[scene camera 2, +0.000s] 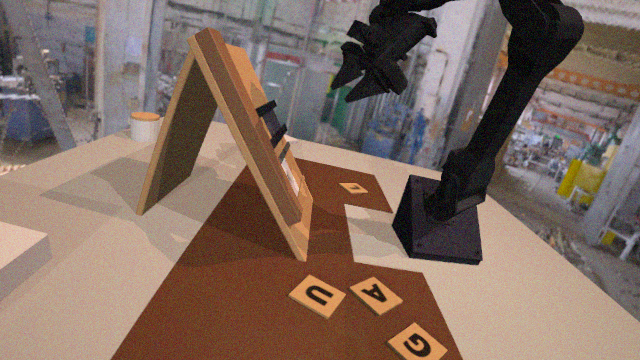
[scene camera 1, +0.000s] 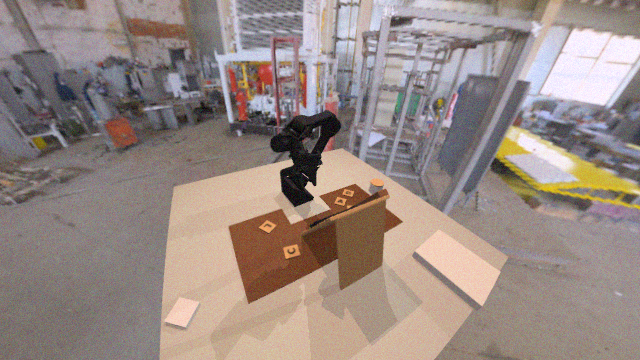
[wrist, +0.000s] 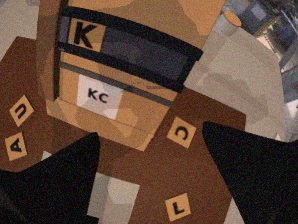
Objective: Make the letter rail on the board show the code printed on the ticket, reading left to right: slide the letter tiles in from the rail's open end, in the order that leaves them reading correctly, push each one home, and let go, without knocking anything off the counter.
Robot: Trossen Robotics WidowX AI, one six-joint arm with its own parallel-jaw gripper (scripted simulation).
Scene:
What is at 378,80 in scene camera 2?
My gripper.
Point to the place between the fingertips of my gripper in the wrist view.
151,134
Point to a white ticket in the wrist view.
At 103,99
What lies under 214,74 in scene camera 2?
A wooden a-frame board.

